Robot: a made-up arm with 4 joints.
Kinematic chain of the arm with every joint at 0, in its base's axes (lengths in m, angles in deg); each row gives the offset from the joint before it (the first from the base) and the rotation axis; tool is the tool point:
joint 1: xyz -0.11 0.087 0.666 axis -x
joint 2: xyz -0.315 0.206 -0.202 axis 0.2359 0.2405 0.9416
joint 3: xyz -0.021 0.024 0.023 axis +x
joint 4: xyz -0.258 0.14 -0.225 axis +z
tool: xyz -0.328 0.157 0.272
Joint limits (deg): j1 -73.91..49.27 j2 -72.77..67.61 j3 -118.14..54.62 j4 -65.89..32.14
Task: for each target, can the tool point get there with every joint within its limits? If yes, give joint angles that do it. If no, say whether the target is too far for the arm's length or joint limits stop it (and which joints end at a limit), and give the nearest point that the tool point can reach.
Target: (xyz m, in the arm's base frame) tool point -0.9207 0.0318 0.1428
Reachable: yes | joints -2.39 38.31 -100.69 -20.50
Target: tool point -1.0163 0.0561 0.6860
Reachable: yes | joints 37.49 35.36 17.14 24.41
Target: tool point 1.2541 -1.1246 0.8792
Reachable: no: too far | nearest point -0.1223 -0.0982 -0.0824 | short by 1.968 m
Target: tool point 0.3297 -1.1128 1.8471
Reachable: no: too far | nearest point -0.2889 0.1877 1.3742 | short by 1.516 m
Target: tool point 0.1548 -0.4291 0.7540
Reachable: no: joint limits stop it (at a limit: joint 1, joint 2, joint 3, joint 4) | nearest point -0.6028 -0.2365 0.8024 | short by 0.783 m
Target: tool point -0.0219 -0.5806 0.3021
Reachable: no: joint limits stop it (at a limit: joint 1, joint 2, joint 3, joint 4) | nearest point -0.5528 -0.4569 0.2972 | short by 0.545 m
